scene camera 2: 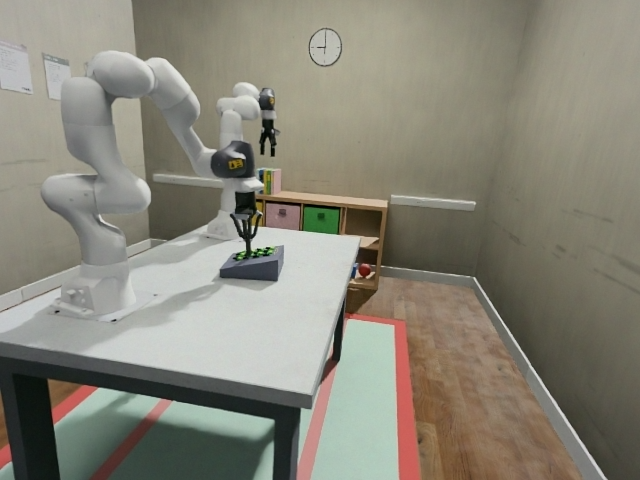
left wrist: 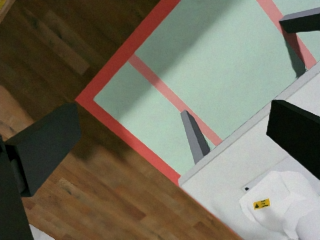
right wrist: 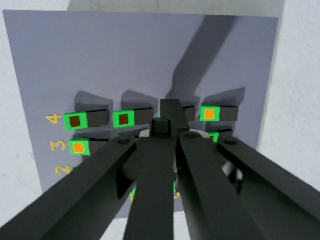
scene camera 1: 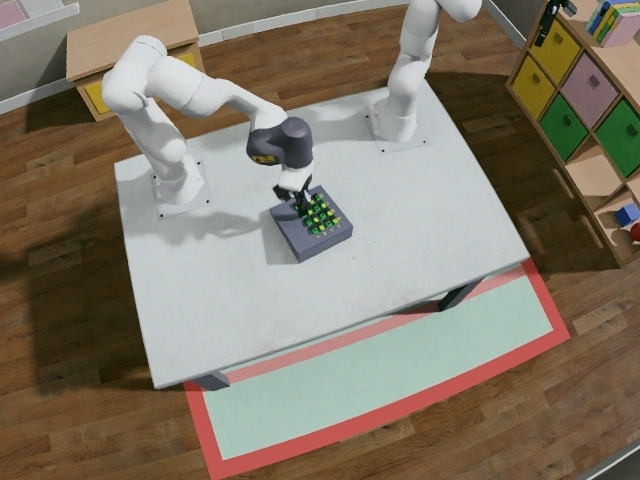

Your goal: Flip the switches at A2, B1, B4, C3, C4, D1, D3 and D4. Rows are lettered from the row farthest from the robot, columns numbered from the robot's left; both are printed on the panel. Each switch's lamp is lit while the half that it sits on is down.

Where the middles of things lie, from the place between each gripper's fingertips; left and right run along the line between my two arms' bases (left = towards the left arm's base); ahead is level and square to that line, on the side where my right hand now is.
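Left hand: 1020 mm to the left of the A4 switch point(right wrist: 74, 120), 360 mm short of it, 330 mm above it.
Right hand point(scene camera 2: 249, 254): 2 cm above the A4 switch, 2 cm to the right of it, 7 cm short of it.
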